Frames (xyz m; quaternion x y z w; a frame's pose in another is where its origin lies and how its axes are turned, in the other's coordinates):
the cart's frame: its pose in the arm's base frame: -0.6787 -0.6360 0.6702 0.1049 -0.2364 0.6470 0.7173
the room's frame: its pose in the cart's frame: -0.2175 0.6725 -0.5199 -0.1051 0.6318 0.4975 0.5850
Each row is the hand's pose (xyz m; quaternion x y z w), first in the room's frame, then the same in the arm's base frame.
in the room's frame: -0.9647 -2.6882 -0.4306 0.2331 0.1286 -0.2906 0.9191
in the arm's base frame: 0.9931 1.1968 0.7093 -0.5930 0.2362 0.5240 0.5639
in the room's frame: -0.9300 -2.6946 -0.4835 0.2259 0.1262 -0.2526 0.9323
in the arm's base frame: 1.0263 1.1777 0.6586 -0.5927 0.2531 0.5468 0.5344
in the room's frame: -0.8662 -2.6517 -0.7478 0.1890 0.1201 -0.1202 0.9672
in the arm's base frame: 1.1773 1.0022 0.5097 -0.5906 0.3012 0.6186 0.4218
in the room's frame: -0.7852 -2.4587 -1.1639 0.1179 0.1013 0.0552 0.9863
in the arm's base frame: 1.3440 0.6231 0.2966 -0.5705 0.3396 0.7027 0.2557
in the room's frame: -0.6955 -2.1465 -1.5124 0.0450 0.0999 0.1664 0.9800
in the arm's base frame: 1.3853 0.1906 0.1011 -0.5632 0.3415 0.7414 0.1286
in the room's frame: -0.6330 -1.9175 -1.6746 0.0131 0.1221 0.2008 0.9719
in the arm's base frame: 1.3474 -0.0729 -0.0074 -0.5776 0.3395 0.7383 0.0782
